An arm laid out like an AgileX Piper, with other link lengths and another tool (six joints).
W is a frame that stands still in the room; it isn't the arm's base.
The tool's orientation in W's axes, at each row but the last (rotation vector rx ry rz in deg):
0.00 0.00 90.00
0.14 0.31 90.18
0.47 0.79 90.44
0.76 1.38 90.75
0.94 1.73 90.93
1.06 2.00 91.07
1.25 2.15 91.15
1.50 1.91 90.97
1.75 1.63 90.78
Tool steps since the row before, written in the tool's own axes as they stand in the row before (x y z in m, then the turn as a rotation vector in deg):
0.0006 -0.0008 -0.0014 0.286 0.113 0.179
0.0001 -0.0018 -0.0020 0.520 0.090 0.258
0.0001 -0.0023 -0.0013 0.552 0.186 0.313
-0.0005 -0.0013 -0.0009 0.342 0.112 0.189
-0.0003 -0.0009 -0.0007 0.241 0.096 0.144
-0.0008 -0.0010 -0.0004 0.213 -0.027 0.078
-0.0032 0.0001 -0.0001 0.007 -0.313 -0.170
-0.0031 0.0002 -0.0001 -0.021 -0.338 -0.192
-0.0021 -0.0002 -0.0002 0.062 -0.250 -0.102
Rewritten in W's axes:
0.0008 0.0006 -0.0014 -0.113 0.286 0.179
0.0018 0.0001 -0.0020 -0.090 0.520 0.257
0.0023 0.0001 -0.0013 -0.186 0.552 0.314
0.0013 -0.0005 -0.0009 -0.112 0.342 0.189
0.0009 -0.0003 -0.0007 -0.096 0.241 0.145
0.0010 -0.0008 -0.0004 0.026 0.214 0.075
0.0000 -0.0032 -0.0001 0.306 0.012 -0.182
-0.0002 -0.0031 -0.0001 0.331 -0.016 -0.205
0.0002 -0.0021 -0.0002 0.245 0.066 -0.111

